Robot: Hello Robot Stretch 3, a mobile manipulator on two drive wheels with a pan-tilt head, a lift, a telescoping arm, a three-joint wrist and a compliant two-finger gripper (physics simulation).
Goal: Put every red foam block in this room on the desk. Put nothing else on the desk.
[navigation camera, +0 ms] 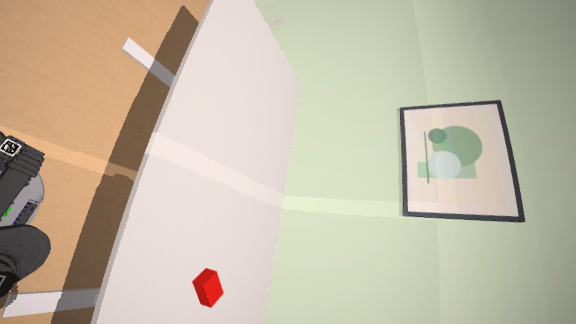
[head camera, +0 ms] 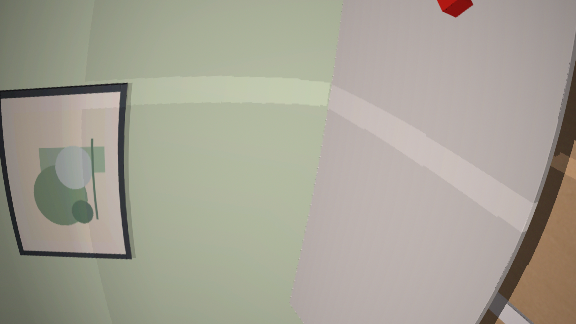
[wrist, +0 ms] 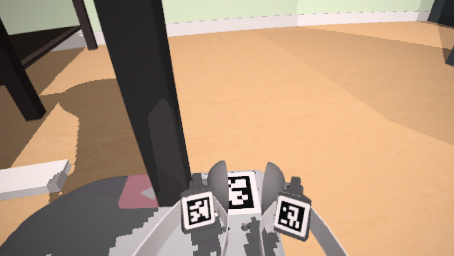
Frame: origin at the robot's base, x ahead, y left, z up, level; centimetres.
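Seen in the pictures: gripper, fingertip midpoint: [wrist: 245,180].
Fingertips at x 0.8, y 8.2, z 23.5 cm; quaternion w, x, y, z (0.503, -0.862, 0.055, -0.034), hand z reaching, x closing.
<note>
Offsets run from my fingertips to a thing's top centre. "spot": to the spot under its first point. Level surfaces: height alone.
The white desk {dz +48.5 cm} [head camera: 395,250] [navigation camera: 175,225] stands against the green wall. A red foam block {dx -59.8, dy -5.4, dz +53.0 cm} [head camera: 455,6] [navigation camera: 208,288] rests on its top; in the head camera view the block is partly cut off by the upper edge. My gripper [wrist: 245,180] is open in the wrist view, its two rounded fingertips apart with a gap between them and no object held. It hangs over my own base, whose square marker shows between the fingers. No red block shows near the fingers.
A framed picture [head camera: 65,120] [navigation camera: 460,200] hangs on the wall. White desk feet [navigation camera: 145,59] show on the wooden floor {dz -23.4 cm} [navigation camera: 75,65] [wrist: 320,140]. In the wrist view, my dark mast [wrist: 140,75] rises left of the gripper, with dark furniture legs {spot: dx -64.4, dy +50.6, dz -14.2 cm} [wrist: 22,95] farther left and a white bar [wrist: 30,181] below them.
</note>
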